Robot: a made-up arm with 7 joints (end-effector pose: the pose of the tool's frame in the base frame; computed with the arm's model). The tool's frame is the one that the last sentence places.
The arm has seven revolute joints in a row. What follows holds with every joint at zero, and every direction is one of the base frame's. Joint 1 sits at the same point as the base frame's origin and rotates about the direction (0, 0.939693, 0.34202), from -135 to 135 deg. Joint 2 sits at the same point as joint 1 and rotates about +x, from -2.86 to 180 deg. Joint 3 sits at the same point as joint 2 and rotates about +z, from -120 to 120 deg. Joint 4 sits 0.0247 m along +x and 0.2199 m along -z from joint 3 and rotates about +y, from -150 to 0.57 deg. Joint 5 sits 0.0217 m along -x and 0.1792 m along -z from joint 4 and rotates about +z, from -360 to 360 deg. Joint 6 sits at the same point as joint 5 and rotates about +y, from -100 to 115 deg. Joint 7 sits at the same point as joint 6 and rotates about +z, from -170 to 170 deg. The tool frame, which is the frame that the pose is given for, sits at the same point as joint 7; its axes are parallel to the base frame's.
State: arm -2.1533 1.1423 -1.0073 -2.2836 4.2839 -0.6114 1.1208
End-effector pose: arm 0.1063 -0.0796 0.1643 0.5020 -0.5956 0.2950 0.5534
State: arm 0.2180 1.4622 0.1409 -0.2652 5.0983 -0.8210 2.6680
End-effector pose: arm 0.0123 0.3993 -0.0425 0.8040 0.1552 -0.3100 0.4831
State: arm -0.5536 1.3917 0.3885 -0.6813 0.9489 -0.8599 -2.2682
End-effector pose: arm 0.1730 0.3473 0.0546 0.1672 0.9836 -0.0628 -0.0234
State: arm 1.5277 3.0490 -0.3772 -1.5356 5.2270 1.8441 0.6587
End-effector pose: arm 0.2001 0.2248 -0.1101 0.1835 -0.5835 0.2301 0.7569
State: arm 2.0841 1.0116 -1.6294 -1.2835 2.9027 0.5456 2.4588
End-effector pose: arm -0.2966 -0.0339 0.1792 0.6742 -0.7146 -0.0066 -0.1863
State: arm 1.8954 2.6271 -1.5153 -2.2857 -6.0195 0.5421 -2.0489
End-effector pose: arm -0.0553 0.1882 0.0774 0.1236 0.8550 -0.1381 0.4844
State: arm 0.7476 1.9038 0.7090 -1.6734 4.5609 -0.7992 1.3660
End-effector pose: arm 0.2026 0.2153 0.0671 0.4706 0.3964 -0.0564 -0.7862
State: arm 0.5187 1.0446 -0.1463 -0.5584 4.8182 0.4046 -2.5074
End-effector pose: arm -0.0636 0.3274 -0.2144 0.5191 0.2542 -0.5300 0.6205
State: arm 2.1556 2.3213 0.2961 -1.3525 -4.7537 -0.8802 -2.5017
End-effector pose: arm 0.0319 0.3049 -0.1495 0.0525 0.2779 0.0003 -0.9592
